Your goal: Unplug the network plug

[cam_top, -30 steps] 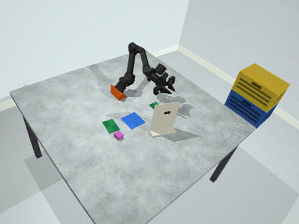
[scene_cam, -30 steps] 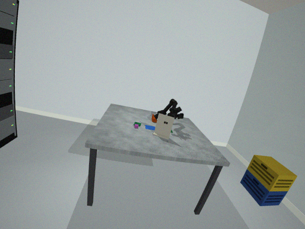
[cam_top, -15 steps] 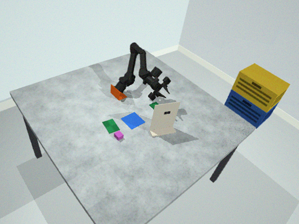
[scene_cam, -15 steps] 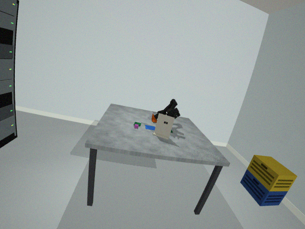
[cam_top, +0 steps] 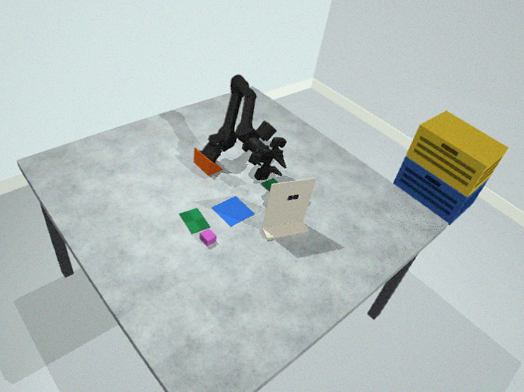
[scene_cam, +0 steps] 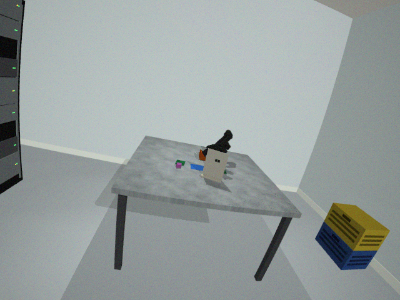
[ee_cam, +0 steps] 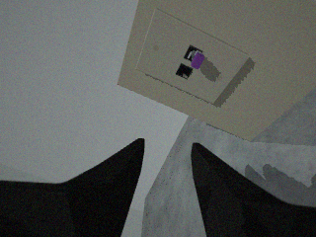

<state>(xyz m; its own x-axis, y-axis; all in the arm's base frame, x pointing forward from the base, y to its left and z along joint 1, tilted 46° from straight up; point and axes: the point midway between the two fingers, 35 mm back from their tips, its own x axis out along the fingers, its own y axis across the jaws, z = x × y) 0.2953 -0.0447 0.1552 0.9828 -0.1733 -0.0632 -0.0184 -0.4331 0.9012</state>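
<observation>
My gripper tip is 9 cm short of the network plug, 8 cm to the left of it and 1 cm above it. Also, from my gripper tip: beige upright panel (11 cm ahead, 8 cm to the right, 6 cm below); then blue marked square (7 cm behind, 17 cm to the right, 16 cm below); then thin grey tab (10 cm ahead, 8 cm to the right).
</observation>
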